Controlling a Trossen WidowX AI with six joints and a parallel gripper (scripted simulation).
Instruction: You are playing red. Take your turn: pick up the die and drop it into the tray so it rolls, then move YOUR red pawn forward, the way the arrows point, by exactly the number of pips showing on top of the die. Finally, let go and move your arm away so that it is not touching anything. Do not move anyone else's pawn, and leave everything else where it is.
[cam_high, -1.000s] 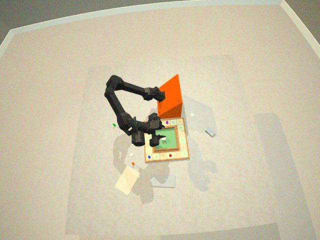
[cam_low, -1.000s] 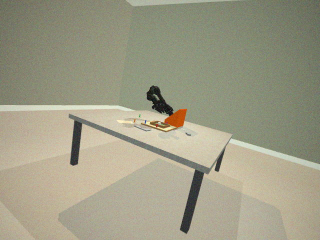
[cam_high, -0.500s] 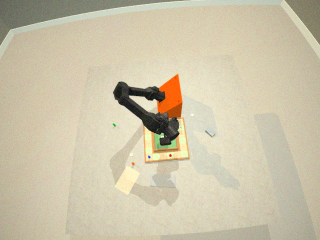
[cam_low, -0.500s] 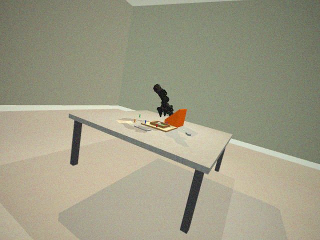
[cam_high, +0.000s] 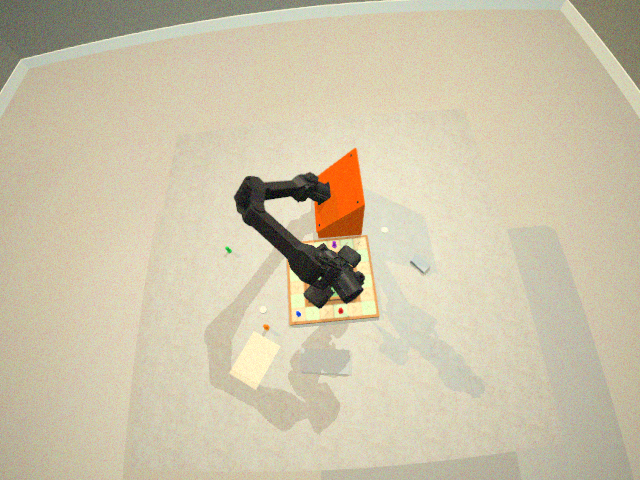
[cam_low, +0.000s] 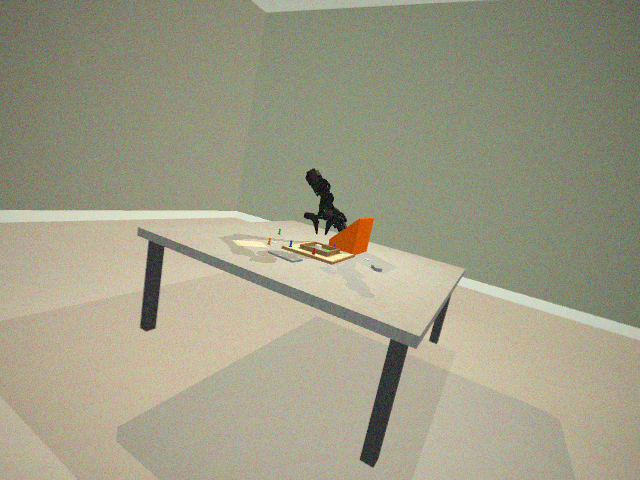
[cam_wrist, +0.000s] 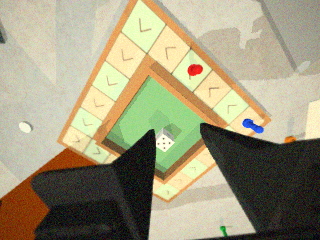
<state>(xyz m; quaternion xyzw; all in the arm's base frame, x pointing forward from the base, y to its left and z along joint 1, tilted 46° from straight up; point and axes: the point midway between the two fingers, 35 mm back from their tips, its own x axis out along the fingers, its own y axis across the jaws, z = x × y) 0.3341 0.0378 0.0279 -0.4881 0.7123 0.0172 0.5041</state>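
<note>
Now: gripper tip 8 cm above the red pawn, 6 cm short of it and 1 cm to the right of it. Also, from my gripper tip: green tray (10 cm below, 5 cm behind, 1 cm to the right); then blue pawn (12 cm to the right, 8 cm below, 6 cm ahead); then white die (8 cm below, 5 cm behind, 3 cm to the right).
</note>
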